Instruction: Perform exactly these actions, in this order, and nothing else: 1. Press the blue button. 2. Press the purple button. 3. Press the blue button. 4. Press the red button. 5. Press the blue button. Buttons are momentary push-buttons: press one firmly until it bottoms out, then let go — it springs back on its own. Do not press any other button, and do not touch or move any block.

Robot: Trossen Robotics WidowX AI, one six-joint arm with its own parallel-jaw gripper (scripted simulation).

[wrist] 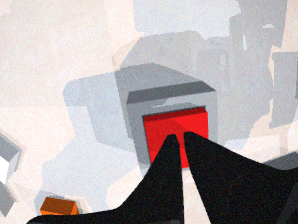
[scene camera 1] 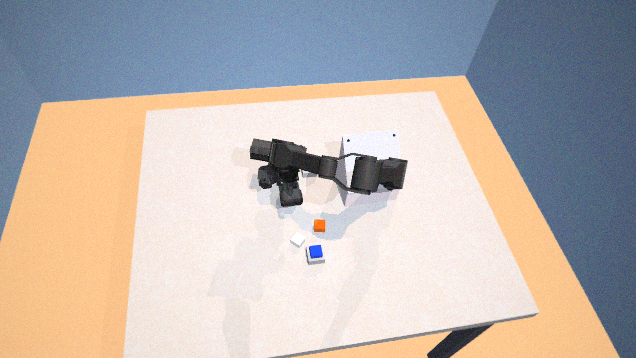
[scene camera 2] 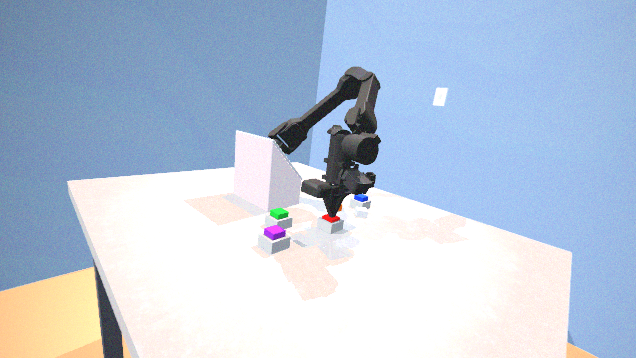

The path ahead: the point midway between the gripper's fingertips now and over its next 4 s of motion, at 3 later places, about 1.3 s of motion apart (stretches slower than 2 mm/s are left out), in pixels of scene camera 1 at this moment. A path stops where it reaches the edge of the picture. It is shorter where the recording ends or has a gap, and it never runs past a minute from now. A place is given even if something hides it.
The gripper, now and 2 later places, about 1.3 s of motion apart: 287,193; 316,234; 315,252
